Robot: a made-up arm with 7 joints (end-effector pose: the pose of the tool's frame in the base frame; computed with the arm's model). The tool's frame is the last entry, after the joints. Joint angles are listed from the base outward.
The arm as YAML. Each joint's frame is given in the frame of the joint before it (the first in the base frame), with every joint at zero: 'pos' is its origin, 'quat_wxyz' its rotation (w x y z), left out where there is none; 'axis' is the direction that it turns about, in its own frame. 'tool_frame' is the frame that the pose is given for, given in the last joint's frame.
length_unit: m
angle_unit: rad
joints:
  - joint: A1
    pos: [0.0, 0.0, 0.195]
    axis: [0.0, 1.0, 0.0]
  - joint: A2
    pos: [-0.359, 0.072, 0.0]
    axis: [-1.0, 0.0, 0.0]
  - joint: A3
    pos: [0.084, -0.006, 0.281]
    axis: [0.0, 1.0, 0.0]
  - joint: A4
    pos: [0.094, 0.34, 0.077]
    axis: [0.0, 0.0, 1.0]
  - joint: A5
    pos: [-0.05, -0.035, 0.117]
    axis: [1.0, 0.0, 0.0]
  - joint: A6
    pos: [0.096, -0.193, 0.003]
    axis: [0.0, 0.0, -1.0]
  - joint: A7
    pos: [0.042, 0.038, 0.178]
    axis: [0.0, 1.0, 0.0]
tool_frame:
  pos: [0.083, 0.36, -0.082]
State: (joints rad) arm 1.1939 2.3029 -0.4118 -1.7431 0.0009 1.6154 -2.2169
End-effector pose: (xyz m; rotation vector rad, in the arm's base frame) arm -0.6187 0.5641 0.7335 1.1558 2.2154 0.3234
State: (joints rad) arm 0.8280 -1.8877 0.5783 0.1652 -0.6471 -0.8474 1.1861
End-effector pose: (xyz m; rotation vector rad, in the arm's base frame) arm -0.0802 -0.5606 0.5280 1.0045 0.8812 1.6142
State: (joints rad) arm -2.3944 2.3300 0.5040 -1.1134 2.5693 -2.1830 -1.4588
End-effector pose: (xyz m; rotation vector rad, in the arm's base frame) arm 0.6489 -0.3280 0.3794 2.1585 0.2075 -1.5422
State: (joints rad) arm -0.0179 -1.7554 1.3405 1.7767 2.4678 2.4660 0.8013
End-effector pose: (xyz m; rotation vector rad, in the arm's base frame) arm -0.5303 -0.5367 0.6032 -2.3210 1.2345 1.5814
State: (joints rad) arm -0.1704 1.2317 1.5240 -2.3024 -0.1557 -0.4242 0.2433
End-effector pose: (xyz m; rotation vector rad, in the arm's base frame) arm 0.0121 0.1883 -0.0055 1.5889 -0.1423 2.6495
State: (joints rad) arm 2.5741 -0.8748 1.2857 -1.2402 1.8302 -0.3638 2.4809
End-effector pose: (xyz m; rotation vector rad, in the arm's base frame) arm 0.4058 -0.1002 -0.3420 -1.3394 -0.5821 1.3432
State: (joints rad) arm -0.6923 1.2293 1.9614 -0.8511 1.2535 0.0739 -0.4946
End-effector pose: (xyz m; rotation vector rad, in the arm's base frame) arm 0.1003 0.0761 0.1621 -0.6458 -0.6474 -2.1129
